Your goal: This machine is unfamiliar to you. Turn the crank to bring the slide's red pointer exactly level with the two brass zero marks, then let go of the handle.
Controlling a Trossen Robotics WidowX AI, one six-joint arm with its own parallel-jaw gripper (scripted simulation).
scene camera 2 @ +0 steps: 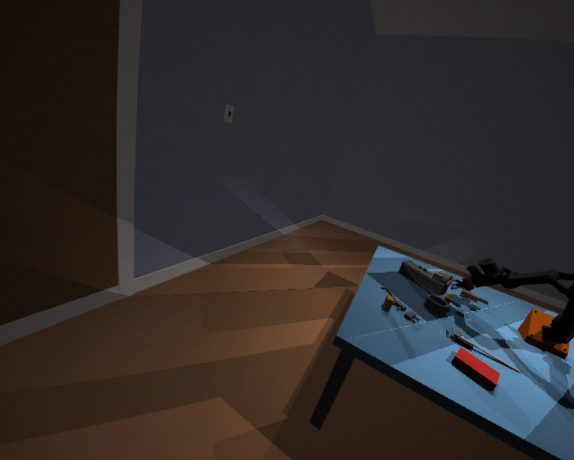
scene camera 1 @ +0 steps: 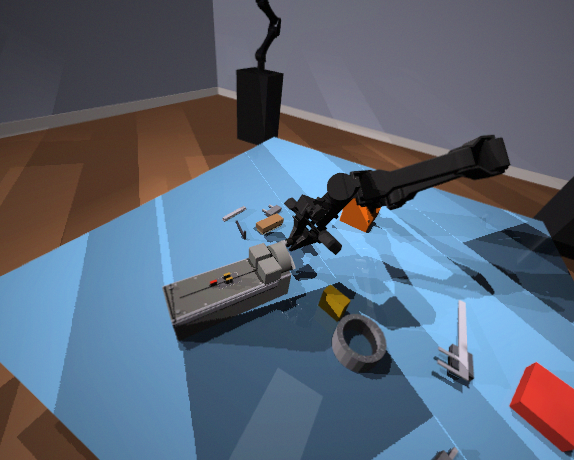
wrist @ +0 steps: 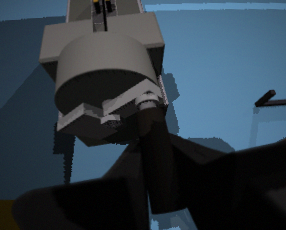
same spot on grey slide machine: [wrist: 91,58] = [scene camera 2: 450,275]
